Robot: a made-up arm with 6 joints.
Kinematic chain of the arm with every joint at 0, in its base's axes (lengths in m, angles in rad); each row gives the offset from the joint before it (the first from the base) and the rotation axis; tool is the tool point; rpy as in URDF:
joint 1: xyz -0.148 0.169 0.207 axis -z
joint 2: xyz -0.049 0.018 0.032 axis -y
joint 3: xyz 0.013 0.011 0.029 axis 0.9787 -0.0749 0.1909
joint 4: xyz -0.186 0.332 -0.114 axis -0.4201 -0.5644 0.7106
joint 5: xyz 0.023 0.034 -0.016 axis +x
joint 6: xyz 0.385 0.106 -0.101 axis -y
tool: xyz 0.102 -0.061 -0.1 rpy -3.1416 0 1.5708
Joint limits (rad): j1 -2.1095..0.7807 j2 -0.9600..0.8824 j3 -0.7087..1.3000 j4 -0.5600..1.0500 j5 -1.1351..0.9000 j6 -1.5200..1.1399
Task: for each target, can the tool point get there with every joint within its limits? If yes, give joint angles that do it. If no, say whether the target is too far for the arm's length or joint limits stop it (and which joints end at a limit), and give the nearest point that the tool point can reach.
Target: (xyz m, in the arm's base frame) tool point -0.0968 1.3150 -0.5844
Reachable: no: too far | nearest point -0.1158 0.8895 -0.2554 | short by 0.538 m
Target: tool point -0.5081 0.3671 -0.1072
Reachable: yes | joints -0.7270 -0.7705 0.1471 -0.0947 -0.3963 -1.0519
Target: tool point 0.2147 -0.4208 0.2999
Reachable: no: joint limits stop it (at a limit: joint 1, joint 2, joint 3, joint 4) | nearest point 0.1853 -0.2186 0.1943 | short by 0.230 m
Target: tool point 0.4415 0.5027 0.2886
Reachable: yes | joints 0.5501 0.5639 -0.1438 0.5720 -0.2257 0.7683
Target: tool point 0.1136 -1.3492 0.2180
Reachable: no: too far | nearest point -0.1749 -0.6605 0.5530 | short by 0.818 m
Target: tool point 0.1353 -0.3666 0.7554
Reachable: no: joint limits stop it (at a limit: joint 1, joint 2, joint 3, joint 4, joint 5) | nearest point -0.0544 -0.4185 0.7581 | short by 0.197 m
